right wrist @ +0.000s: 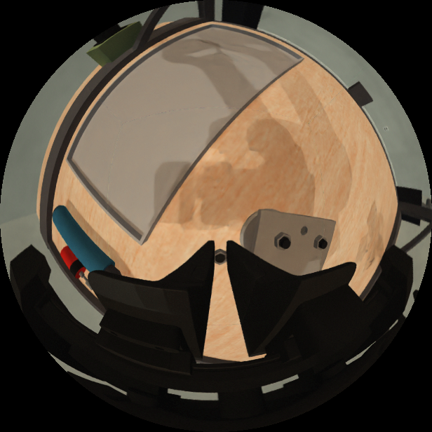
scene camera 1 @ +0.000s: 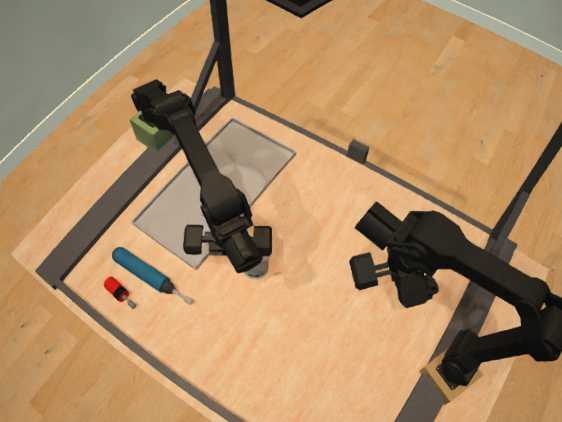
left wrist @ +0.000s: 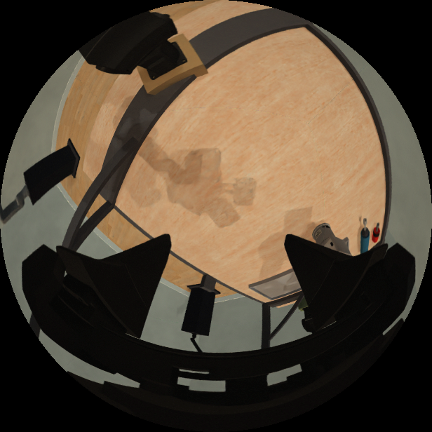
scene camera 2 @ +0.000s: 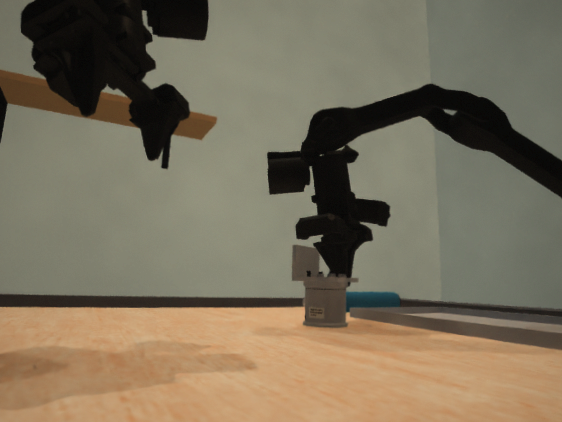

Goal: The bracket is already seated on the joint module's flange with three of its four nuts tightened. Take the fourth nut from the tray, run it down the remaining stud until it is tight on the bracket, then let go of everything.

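Frame: origin at the left arm's base, x ahead, y left, z up, level; metres.
Seen in the pictures: left gripper, fingertip midpoint: [scene camera 2: 124, 139]; left arm's base, origin of the base link: [scene camera 1: 454, 371].
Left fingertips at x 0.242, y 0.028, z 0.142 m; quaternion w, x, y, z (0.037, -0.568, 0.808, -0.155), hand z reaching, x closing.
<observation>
Offsets run from my left fingertips to a thing's top centre.
The grey joint module {dx +0.227, dy +0.193, dz -0.113 m} [scene camera 1: 257, 273] [scene camera 2: 327, 302] [left wrist: 322, 232] stands upright on the table, topped by the grey bracket [scene camera 2: 305, 262] [right wrist: 272, 225]. Two seated nuts [right wrist: 283, 242] [right wrist: 321, 243] show on the bracket; its lower part is hidden by a finger in the right wrist view. My right gripper [scene camera 2: 346, 281] [right wrist: 219, 246] is shut on a small hex nut [right wrist: 220, 257]. Its tips are low, beside the bracket's edge, about level with its plate in scene camera 2; contact cannot be told. The remaining stud is hidden. My left gripper [scene camera 2: 120, 135] [left wrist: 229, 240] is open and empty, high above the table.
The shallow grey tray {dx +0.475, dy +0.167, dz -0.171 m} [scene camera 1: 170, 215] [scene camera 2: 475, 327] [left wrist: 275, 286] [right wrist: 125, 140] lies beside the module. A blue screwdriver {dx +0.325, dy +0.421, dz -0.146 m} [scene camera 1: 141, 270] [right wrist: 80, 240] and a red screwdriver {dx +0.323, dy +0.506, dz -0.153 m} [scene camera 1: 116, 289] [right wrist: 71, 261] lie near it. Dark frame rails border the table.
</observation>
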